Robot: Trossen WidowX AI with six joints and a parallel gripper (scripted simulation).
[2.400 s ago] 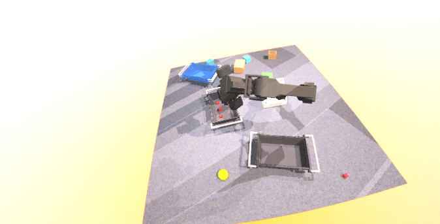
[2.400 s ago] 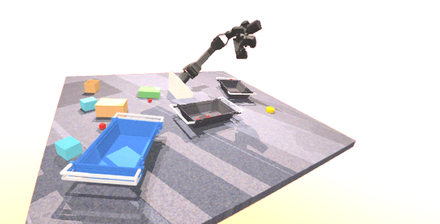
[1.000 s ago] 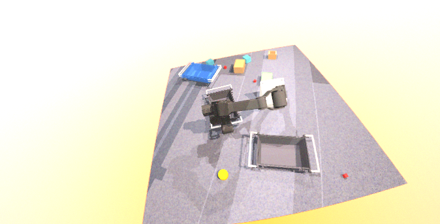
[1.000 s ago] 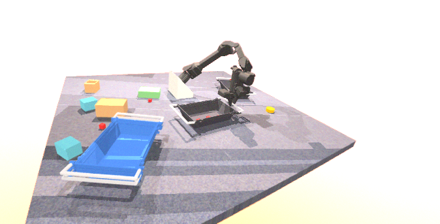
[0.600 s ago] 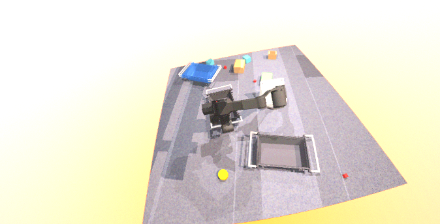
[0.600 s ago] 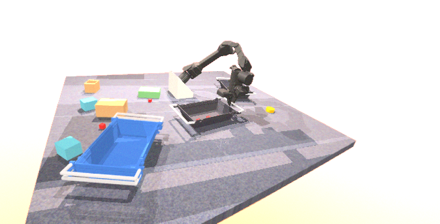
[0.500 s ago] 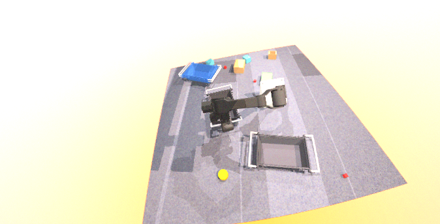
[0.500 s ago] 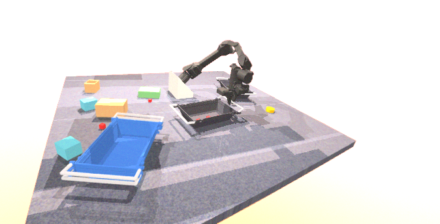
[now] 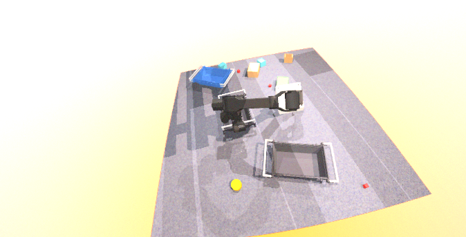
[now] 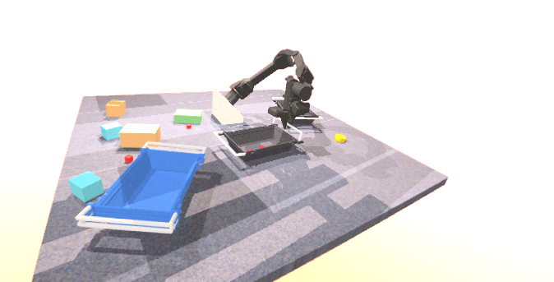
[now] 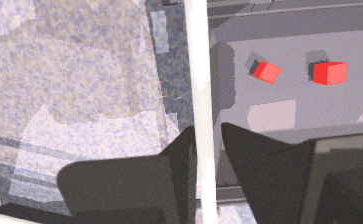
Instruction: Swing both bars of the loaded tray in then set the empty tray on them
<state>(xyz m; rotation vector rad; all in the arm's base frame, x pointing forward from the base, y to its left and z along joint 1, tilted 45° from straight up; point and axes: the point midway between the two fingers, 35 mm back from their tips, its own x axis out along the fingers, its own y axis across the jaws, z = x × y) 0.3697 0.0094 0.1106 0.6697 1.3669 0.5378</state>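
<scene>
My gripper tip is 230 mm past the dark tray, 280 mm to the right of it and 30 mm above it. Also, from my gripper tip: green block: 400 mm behind, 280 mm to the right, 60 mm below; yellow disc: 90 mm ahead, 300 mm to the left, 70 mm below.
</scene>
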